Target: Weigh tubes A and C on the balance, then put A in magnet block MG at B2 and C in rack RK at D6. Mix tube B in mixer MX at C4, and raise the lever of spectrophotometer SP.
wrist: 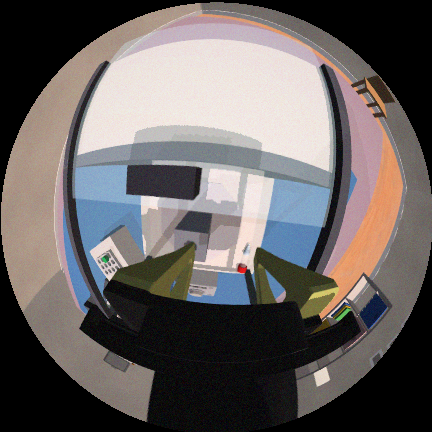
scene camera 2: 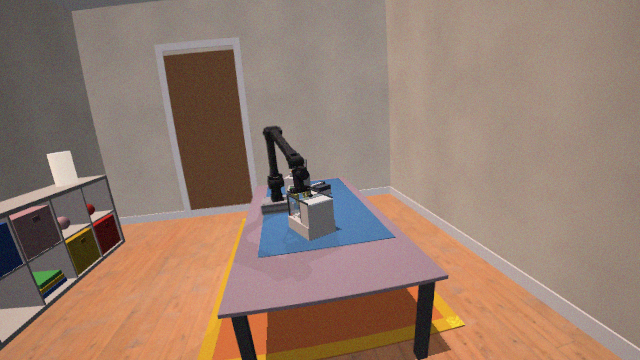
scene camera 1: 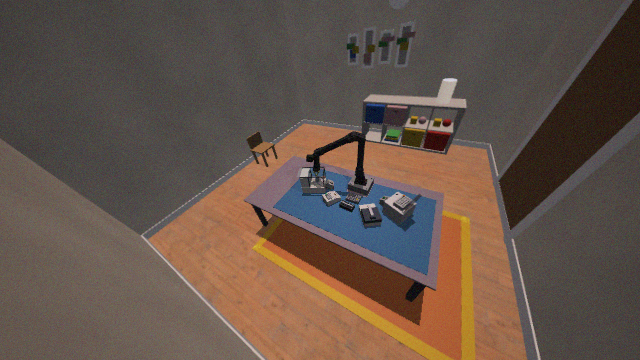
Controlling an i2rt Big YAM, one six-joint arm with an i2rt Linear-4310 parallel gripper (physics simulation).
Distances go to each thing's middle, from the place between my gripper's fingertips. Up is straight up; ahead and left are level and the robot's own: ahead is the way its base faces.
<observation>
Right now my hand is 5 cm above the balance (scene camera 2: 311,222), 4 cm to the left of it and 4 cm short of it. Also, from my hand: glass door (wrist: 225,118) (10 cm to the right, 6 cm ahead, 6 cm above).
</observation>
